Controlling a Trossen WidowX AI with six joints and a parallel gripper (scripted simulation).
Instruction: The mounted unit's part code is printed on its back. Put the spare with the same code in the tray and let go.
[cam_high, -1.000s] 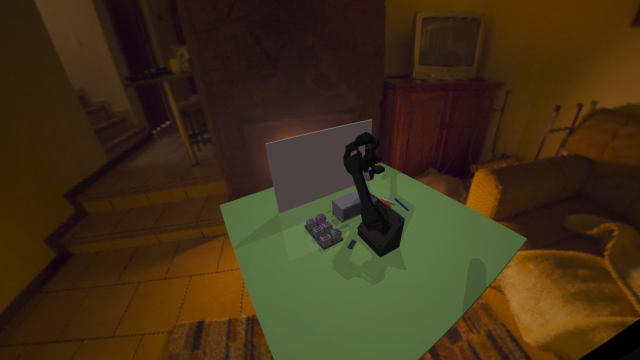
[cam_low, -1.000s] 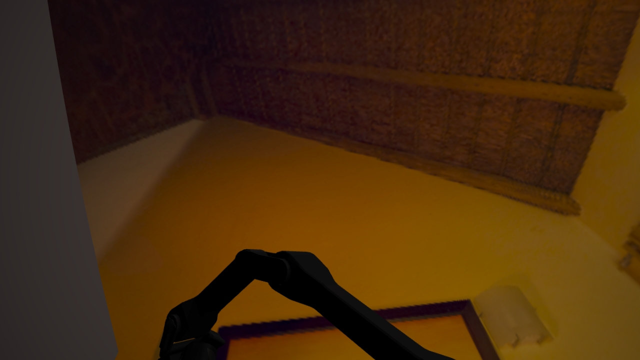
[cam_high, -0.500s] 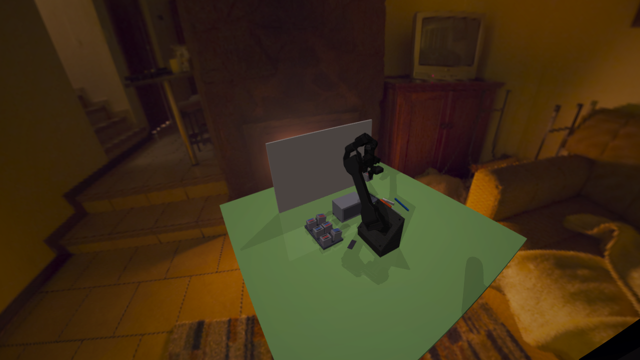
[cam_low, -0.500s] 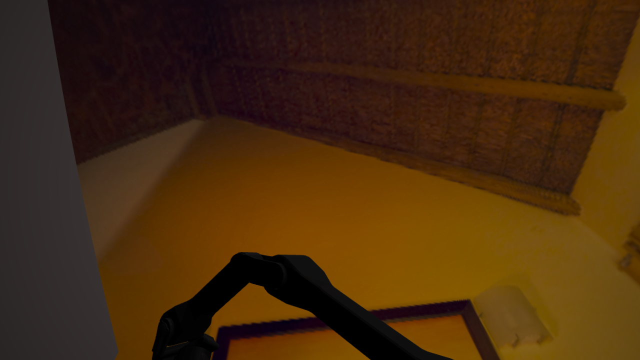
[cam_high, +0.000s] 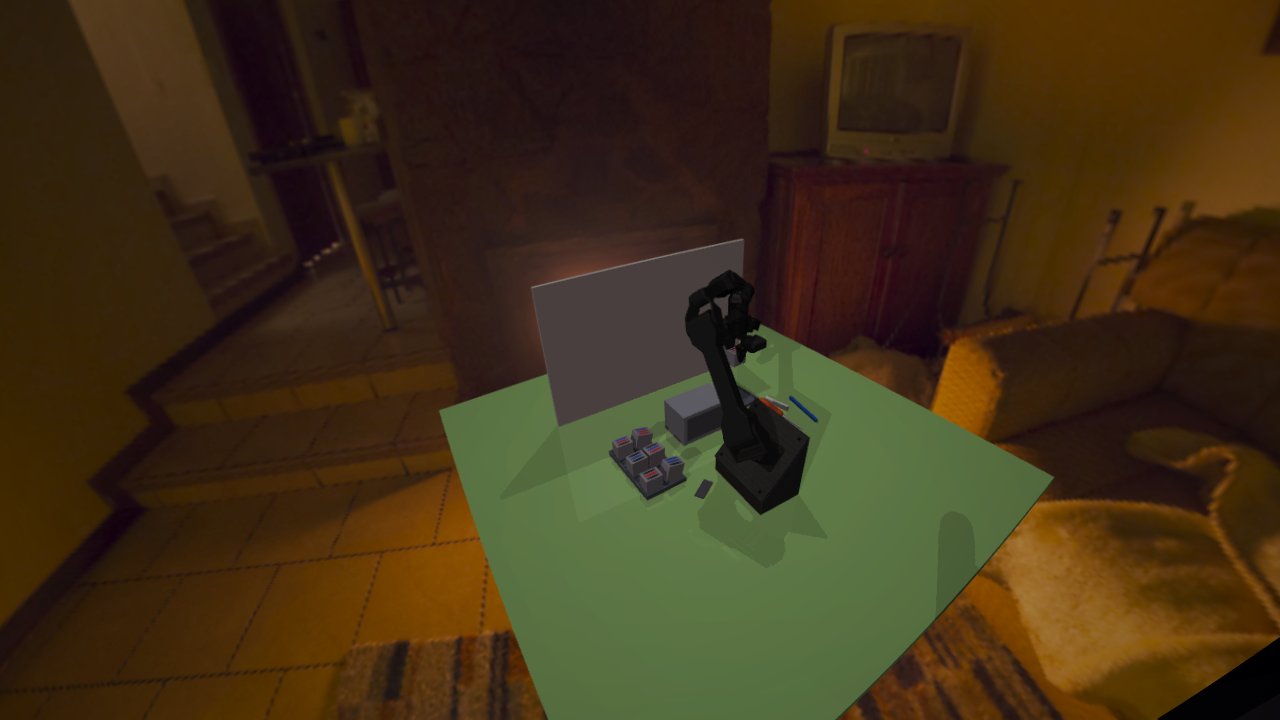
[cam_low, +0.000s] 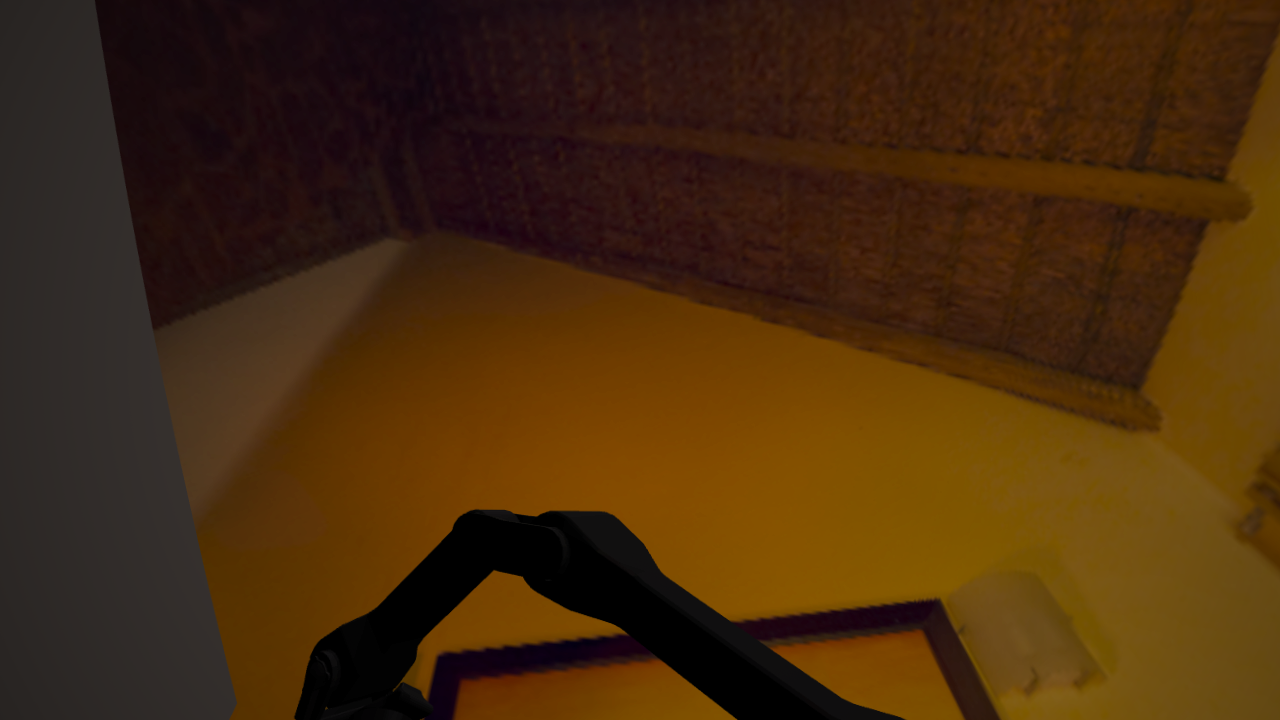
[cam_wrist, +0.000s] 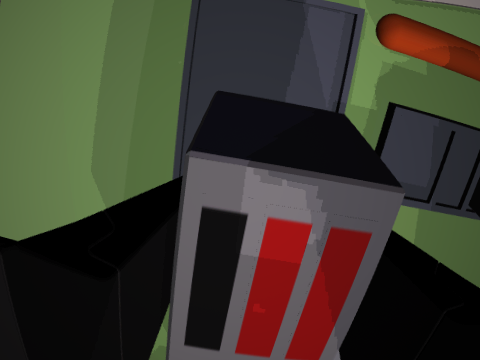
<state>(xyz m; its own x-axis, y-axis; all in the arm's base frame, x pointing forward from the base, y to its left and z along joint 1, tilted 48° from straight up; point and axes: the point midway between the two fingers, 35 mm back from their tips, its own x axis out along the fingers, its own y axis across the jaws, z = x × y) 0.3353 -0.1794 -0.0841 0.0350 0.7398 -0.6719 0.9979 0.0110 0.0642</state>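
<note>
Now: the grey rimmed box 150 mm below my gripper tip. Round my gripper tip: grey upright panel 190 mm ahead, 170 mm to the left, 70 mm above.
</note>
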